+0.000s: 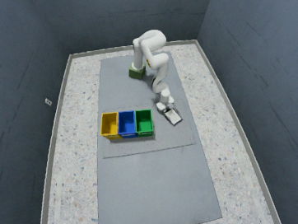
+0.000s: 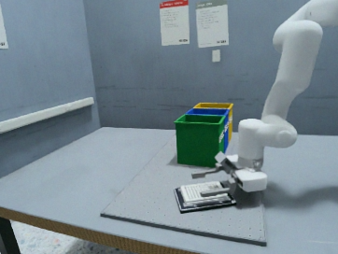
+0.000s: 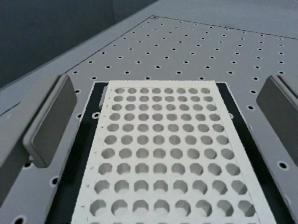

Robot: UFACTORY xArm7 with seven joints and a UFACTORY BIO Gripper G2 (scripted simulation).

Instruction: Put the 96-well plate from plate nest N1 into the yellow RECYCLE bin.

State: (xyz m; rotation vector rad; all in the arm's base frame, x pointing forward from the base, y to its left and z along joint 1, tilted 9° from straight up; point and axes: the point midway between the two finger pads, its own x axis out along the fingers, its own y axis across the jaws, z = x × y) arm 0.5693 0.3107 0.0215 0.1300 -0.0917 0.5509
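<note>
The white 96-well plate is 30 mm below my hand. From my hand the other things lie so: black plate nest 40 mm below; then blue bin 400 mm to the right, 90 mm ahead, 40 mm above; then green bin 270 mm to the right, 80 mm ahead, 40 mm above.
</note>
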